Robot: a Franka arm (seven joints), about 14 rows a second.
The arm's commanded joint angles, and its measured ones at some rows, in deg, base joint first. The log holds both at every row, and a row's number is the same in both.
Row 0, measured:
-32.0, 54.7, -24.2, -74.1, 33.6, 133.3, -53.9
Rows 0 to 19, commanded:
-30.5, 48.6, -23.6, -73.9, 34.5, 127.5, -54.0
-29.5, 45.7, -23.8, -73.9, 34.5, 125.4, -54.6
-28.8, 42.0, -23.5, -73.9, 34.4, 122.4, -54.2
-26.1, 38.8, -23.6, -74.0, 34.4, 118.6, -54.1
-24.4, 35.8, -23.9, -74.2, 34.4, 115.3, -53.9
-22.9, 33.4, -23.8, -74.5, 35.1, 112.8, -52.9
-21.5, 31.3, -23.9, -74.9, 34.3, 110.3, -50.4
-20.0, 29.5, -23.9, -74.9, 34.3, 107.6, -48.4
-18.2, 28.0, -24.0, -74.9, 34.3, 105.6, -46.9
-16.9, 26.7, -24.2, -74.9, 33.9, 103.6, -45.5
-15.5, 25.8, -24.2, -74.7, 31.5, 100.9, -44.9
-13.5, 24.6, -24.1, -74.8, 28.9, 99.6, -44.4
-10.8, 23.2, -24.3, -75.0, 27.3, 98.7, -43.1
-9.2, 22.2, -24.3, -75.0, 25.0, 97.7, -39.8
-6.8, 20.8, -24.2, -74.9, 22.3, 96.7, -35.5
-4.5, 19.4, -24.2, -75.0, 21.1, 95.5, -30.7
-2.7, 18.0, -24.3, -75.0, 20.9, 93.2, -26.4
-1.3, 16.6, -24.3, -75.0, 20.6, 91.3, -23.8
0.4, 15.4, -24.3, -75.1, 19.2, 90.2, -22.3
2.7, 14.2, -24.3, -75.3, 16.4, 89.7, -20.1
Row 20, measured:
-0.4, 18.2, -23.8, -72.7, 19.9, 91.0, -23.5
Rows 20 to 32, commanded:
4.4, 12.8, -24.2, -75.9, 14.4, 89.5, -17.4
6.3, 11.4, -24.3, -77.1, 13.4, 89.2, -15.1
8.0, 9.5, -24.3, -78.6, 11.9, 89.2, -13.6
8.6, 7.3, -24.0, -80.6, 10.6, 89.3, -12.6
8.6, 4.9, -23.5, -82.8, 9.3, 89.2, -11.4
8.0, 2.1, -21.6, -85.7, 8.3, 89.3, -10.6
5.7, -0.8, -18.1, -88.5, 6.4, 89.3, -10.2
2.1, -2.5, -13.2, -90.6, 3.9, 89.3, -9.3
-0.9, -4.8, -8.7, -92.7, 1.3, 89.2, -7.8
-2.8, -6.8, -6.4, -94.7, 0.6, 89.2, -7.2
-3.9, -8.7, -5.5, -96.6, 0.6, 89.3, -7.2
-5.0, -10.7, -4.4, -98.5, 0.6, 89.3, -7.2
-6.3, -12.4, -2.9, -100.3, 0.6, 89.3, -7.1
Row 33, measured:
-3.9, -6.9, -5.3, -94.2, 1.6, 88.5, -7.8
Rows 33 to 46, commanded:
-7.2, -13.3, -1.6, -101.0, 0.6, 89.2, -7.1
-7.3, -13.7, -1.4, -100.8, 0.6, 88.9, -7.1
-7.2, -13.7, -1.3, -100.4, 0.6, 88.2, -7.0
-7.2, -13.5, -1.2, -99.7, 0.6, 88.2, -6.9
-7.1, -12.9, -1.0, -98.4, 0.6, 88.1, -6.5
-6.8, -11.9, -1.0, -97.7, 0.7, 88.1, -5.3
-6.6, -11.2, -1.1, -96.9, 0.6, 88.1, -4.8
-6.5, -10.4, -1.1, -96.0, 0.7, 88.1, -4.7
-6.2, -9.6, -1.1, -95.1, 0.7, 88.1, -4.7
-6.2, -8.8, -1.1, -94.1, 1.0, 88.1, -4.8
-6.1, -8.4, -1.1, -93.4, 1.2, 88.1, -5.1
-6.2, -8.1, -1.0, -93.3, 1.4, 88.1, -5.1
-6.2, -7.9, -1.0, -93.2, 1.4, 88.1, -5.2
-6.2, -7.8, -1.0, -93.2, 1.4, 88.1, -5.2
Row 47, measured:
-6.3, -8.7, -1.1, -94.9, 1.6, 88.6, -5.8
